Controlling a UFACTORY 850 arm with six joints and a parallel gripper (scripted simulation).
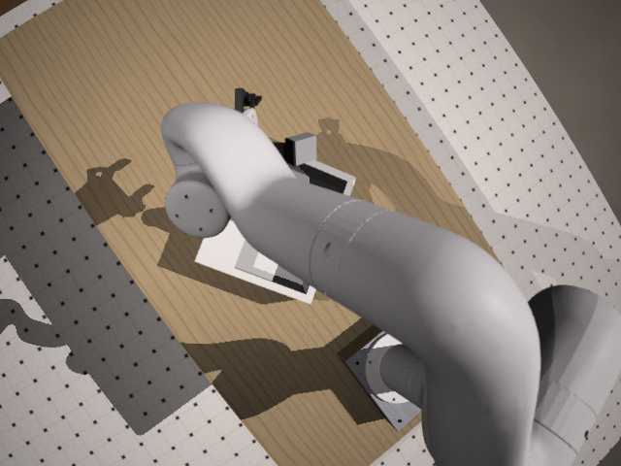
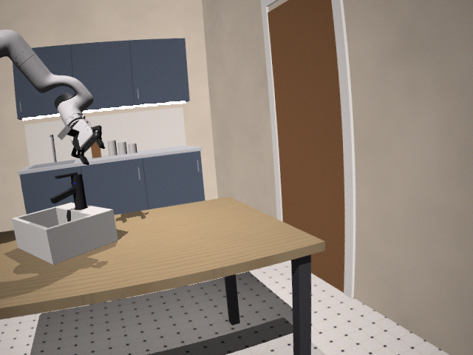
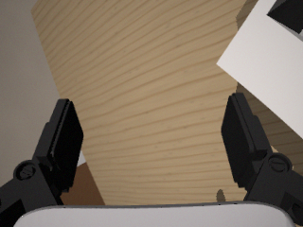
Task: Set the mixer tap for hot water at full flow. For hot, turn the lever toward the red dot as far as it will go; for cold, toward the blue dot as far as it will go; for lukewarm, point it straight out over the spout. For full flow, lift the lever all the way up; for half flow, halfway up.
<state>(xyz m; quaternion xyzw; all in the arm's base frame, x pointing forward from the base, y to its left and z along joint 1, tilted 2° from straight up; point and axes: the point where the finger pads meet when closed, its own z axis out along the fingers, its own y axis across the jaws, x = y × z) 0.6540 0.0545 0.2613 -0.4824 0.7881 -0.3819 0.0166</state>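
Right now the black lever is 120 mm behind my hand, 70 mm below it and 60 mm to the left of it. Also, from my hand: white sink basin: 300 mm below, 180 mm behind, 10 mm to the left.
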